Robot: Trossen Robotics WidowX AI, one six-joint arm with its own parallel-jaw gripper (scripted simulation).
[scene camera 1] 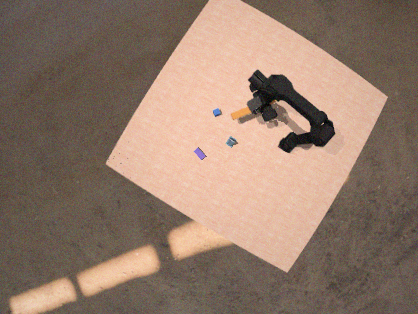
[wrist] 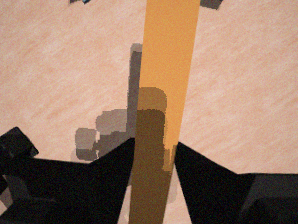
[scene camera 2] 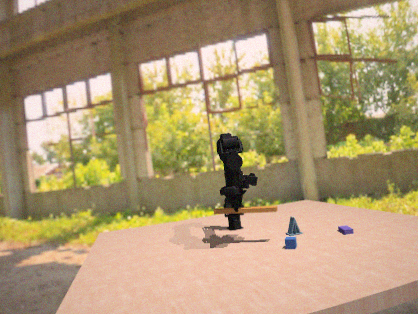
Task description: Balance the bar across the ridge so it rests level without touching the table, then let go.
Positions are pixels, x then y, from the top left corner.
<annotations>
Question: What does my gripper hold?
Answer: An orange bar.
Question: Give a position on an orange bar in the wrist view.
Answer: At 168,41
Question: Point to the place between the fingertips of my gripper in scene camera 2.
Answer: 238,210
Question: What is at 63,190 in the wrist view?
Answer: My gripper.
</annotations>
